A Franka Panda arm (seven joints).
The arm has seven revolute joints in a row. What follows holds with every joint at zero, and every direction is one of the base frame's.
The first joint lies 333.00 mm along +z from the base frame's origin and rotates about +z.
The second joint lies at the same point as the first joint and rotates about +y.
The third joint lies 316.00 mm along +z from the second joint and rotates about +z.
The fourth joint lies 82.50 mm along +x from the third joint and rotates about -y.
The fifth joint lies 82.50 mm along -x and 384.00 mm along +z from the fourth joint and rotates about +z.
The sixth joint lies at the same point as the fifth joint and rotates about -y.
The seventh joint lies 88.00 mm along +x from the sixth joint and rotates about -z.
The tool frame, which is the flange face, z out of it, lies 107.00 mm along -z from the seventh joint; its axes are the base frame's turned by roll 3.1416, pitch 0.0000 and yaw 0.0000 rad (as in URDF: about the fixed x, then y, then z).
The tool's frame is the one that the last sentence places.
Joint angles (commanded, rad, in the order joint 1, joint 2, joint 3, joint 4, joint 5, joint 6, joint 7), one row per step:
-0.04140, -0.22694, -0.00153, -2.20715, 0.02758, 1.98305, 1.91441
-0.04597, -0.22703, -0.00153, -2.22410, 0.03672, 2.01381, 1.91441
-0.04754, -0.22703, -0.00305, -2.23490, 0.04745, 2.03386, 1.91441
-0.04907, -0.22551, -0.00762, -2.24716, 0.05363, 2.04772, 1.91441
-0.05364, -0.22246, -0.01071, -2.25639, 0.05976, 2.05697, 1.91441
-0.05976, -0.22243, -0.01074, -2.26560, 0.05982, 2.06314, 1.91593
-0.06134, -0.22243, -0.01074, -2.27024, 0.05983, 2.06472, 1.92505
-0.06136, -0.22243, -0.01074, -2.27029, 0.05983, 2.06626, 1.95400
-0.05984, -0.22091, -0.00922, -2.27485, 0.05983, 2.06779, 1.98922
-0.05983, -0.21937, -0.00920, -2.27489, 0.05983, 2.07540, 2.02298
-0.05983, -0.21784, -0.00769, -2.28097, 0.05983, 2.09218, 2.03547
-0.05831, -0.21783, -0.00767, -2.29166, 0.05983, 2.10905, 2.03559
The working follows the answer.
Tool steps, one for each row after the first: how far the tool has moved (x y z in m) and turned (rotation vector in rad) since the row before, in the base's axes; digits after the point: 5 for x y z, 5 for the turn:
0.00003, -0.00177, -0.00523, 0.00732, -0.01423, -0.00919
0.00001, -0.00101, -0.00328, 0.00927, -0.00969, -0.00831
-0.00086, -0.00272, -0.00526, 0.00629, -0.00039, -0.00927
-0.00067, -0.00343, -0.00497, 0.00610, 0.00269, -0.01076
-0.00141, -0.00291, -0.00379, 0.00014, 0.00316, -0.00802
-0.00084, -0.00071, -0.00204, 0.00039, 0.00355, -0.01077
0.00015, -0.00003, 0.00011, 0.00050, 0.00007, -0.02901
-0.00052, 0.00151, -0.00273, 0.00066, 0.00645, -0.03223
0.00097, -0.00011, -0.00008, 0.00008, -0.00419, -0.03409
0.00068, 0.00058, -0.00207, -0.00107, -0.00841, -0.01190
-0.00050, 0.00065, -0.00347, -0.00089, -0.00609, 0.00052

Tool pose at each row, in the base's axes (x y z in m, rotation vector in rad; rounded; the steps above come from the unrounded poses):
0.48233, -0.01902, 0.47555, -1.72931, 2.60165, 0.02959
0.48236, -0.02079, 0.47033, -1.70879, 2.59610, 0.02655
0.48237, -0.02180, 0.46704, -1.69081, 2.59198, 0.02996
0.48151, -0.02452, 0.46178, -1.67654, 2.59656, 0.03739
0.48084, -0.02795, 0.45681, -1.66164, 2.60456, 0.04713
0.47942, -0.03086, 0.45302, -1.65237, 2.61333, 0.04966
0.47858, -0.03156, 0.45099, -1.63951, 2.62444, 0.05274
0.47873, -0.03159, 0.45110, -1.60091, 2.64736, 0.05238
0.47821, -0.03008, 0.44838, -1.56009, 2.67689, 0.05730
0.47917, -0.03019, 0.44830, -1.51233, 2.69934, 0.05293
0.47985, -0.02962, 0.44623, -1.49323, 2.70209, 0.04459
0.47935, -0.02897, 0.44276, -1.49184, 2.69736, 0.03880

